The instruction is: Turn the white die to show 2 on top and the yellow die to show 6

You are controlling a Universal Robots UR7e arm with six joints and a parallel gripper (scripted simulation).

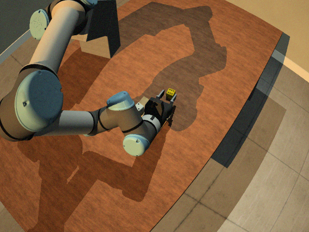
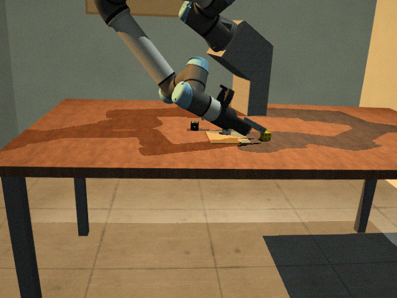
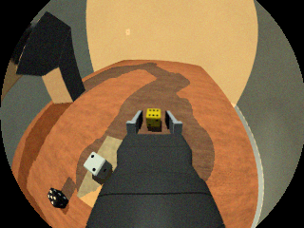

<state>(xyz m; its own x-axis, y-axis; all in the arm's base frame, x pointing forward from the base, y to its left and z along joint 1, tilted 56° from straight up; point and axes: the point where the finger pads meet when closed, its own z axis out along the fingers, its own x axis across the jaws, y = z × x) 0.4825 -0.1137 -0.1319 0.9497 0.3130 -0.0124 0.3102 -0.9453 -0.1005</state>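
The yellow die is 4 cm to the left of my hand, 3 cm below it and 1 cm behind it. The rest, counted from my hand: white die (9 cm to the right, 7 cm behind, 3 cm below); then tan mat (10 cm to the right, 5 cm below, 3 cm behind); then black die (20 cm to the right, 13 cm behind, 3 cm below).
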